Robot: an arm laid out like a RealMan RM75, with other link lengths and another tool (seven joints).
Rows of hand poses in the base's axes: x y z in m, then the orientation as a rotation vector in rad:
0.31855, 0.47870, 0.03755, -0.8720, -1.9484, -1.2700
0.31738, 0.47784, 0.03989, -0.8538, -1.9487, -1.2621
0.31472, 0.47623, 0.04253, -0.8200, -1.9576, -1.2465
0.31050, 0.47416, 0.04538, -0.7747, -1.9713, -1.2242
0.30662, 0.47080, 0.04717, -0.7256, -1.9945, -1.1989
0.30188, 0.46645, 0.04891, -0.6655, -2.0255, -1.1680
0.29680, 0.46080, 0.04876, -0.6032, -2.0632, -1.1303
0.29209, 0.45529, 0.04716, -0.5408, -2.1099, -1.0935
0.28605, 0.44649, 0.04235, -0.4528, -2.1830, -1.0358
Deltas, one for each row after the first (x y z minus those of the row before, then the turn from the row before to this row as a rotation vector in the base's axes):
-0.00117, -0.00086, 0.00234, 0.0026, 0.0012, 0.0162
-0.00266, -0.00161, 0.00264, -0.0005, -0.0035, 0.0301
-0.00422, -0.00207, 0.00285, -0.0026, -0.0059, 0.0408
-0.00388, -0.00336, 0.00179, -0.0082, -0.0128, 0.0439
-0.00474, -0.00435, 0.00174, -0.0119, -0.0190, 0.0529
-0.00508, -0.00565, -0.00015, -0.0186, -0.0229, 0.0560
-0.00471, -0.00551, -0.00160, -0.0230, -0.0322, 0.0536
-0.00604, -0.00880, -0.00481, -0.0397, -0.0520, 0.0748

